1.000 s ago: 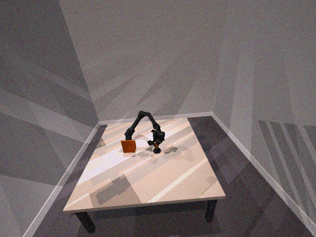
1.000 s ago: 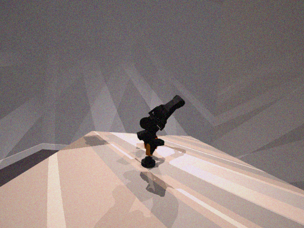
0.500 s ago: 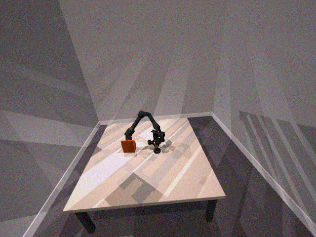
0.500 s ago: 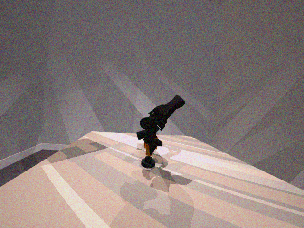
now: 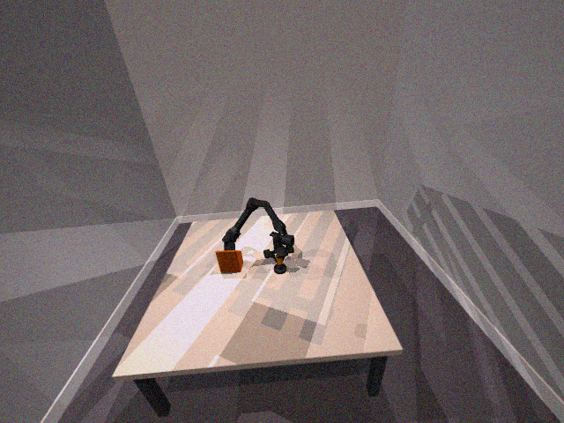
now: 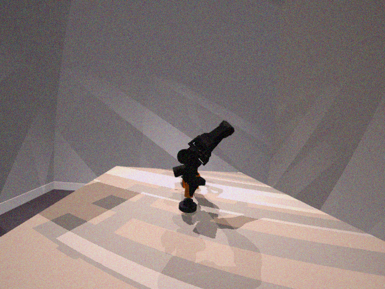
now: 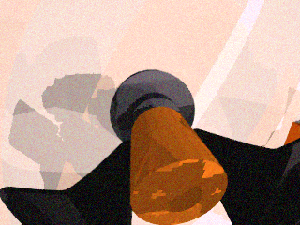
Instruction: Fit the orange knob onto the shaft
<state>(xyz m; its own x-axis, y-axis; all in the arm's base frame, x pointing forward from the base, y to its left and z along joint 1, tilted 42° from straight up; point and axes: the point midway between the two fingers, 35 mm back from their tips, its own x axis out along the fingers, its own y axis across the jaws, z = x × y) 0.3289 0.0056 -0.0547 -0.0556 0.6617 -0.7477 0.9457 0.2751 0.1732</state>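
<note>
My gripper tip is now 2 cm below the orange knob. Also, from my gripper tip: pedestal 4 cm below.
</note>
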